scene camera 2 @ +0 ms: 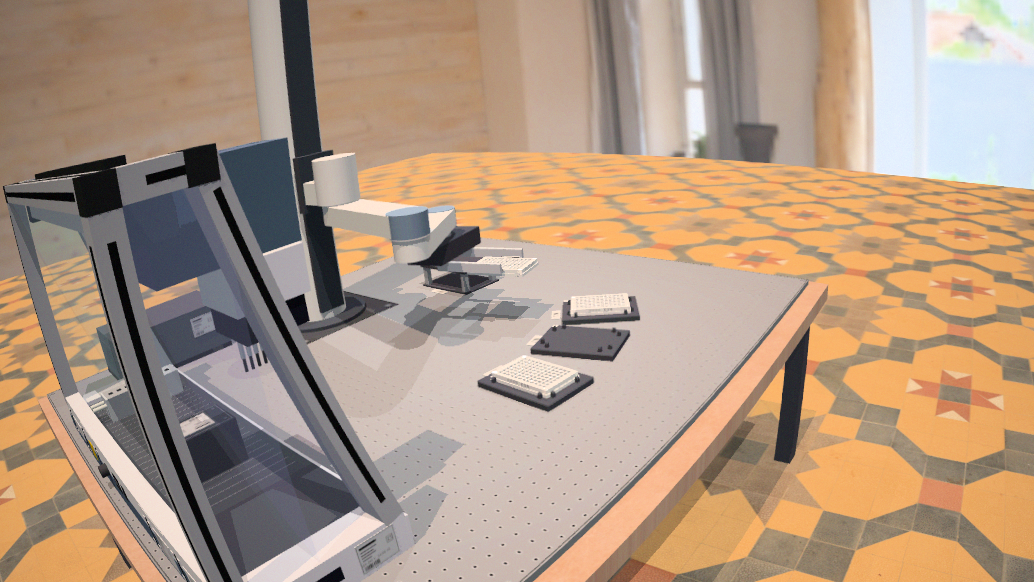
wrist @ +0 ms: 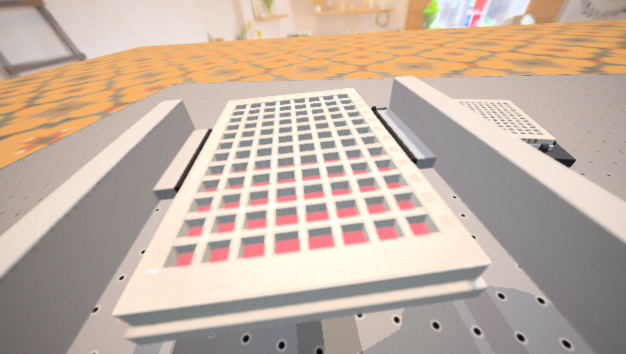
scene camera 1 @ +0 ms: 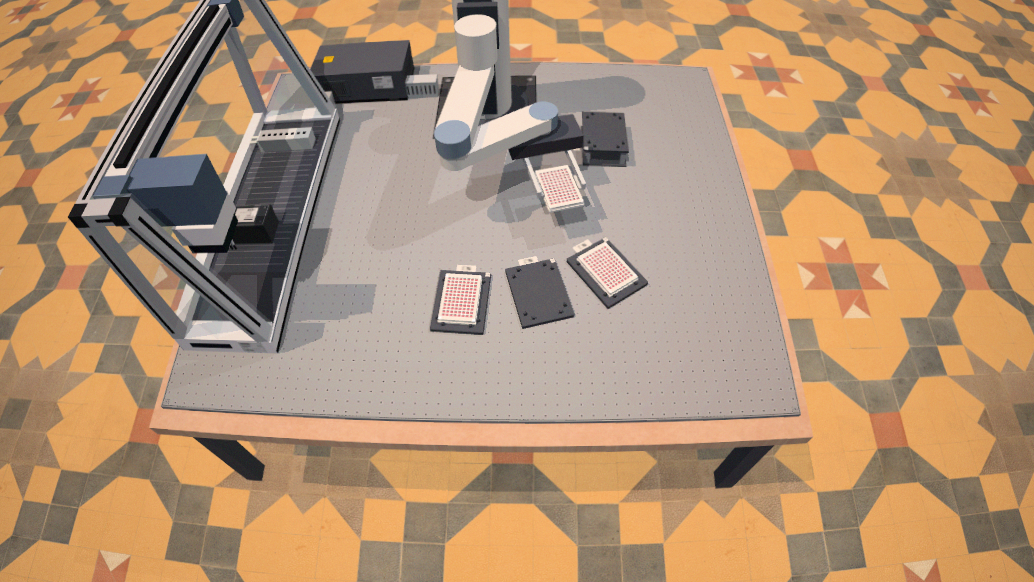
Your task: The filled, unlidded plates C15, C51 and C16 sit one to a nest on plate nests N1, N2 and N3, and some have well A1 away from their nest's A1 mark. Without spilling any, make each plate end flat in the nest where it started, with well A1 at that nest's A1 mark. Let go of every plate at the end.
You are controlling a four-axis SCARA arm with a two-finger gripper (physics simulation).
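My gripper (scene camera 1: 558, 186) (scene camera 2: 511, 260) (wrist: 292, 108) is shut on a filled plate (scene camera 1: 561, 191) (scene camera 2: 518, 266) (wrist: 306, 172) by its long sides, holding it level above the table. Its red wells show. The middle nest (scene camera 1: 539, 292) (scene camera 2: 578, 344) carries no plate. One plate (scene camera 1: 460, 297) (scene camera 2: 536, 375) lies in the left nest (scene camera 1: 445, 328) (scene camera 2: 506, 392), another (scene camera 1: 607, 267) (scene camera 2: 600, 303) in the right nest (scene camera 1: 638, 282) (scene camera 2: 628, 315). A small white square marks each nest's back right corner in scene camera 1. Plate labels and A1 wells cannot be read.
A raised black stand (scene camera 1: 604, 131) (scene camera 2: 463, 282) is at the back right, close beside the gripper body. A framed machine (scene camera 1: 329, 133) (scene camera 2: 325, 404) stands along the left side. A dark box (scene camera 1: 365, 70) sits at the back left, beside the arm's base.
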